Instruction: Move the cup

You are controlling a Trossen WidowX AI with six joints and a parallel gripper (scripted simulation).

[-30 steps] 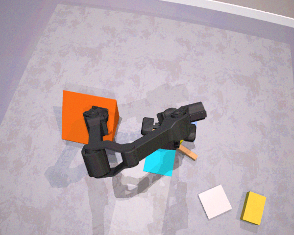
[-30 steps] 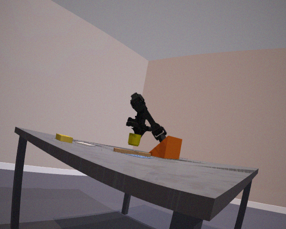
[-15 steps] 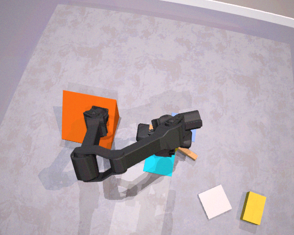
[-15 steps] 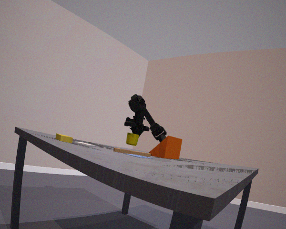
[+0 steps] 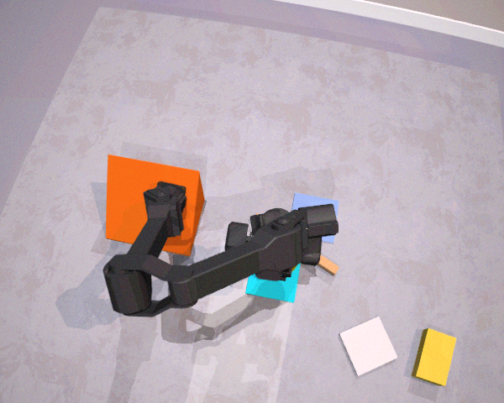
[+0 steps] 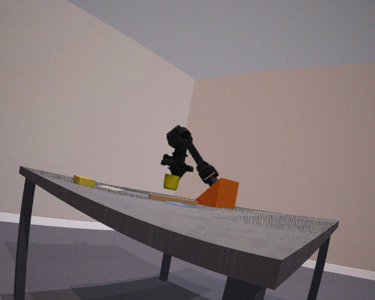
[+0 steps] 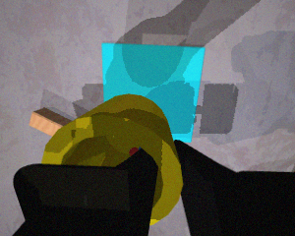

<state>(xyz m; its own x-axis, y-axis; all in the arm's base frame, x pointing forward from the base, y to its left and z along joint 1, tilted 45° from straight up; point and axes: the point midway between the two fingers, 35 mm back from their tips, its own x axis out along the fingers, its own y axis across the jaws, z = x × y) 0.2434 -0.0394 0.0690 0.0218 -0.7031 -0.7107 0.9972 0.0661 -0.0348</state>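
Right now the cyan pad is 90 mm below my gripper tip, 20 mm to the right of it and 20 mm ahead of it. Round my gripper tip: red marble: 20 mm to the left, 20 mm below, 20 mm ahead; then wooden bar: 80 mm below, 60 mm to the left, 50 mm ahead; then yellow cup: 20 mm ahead.
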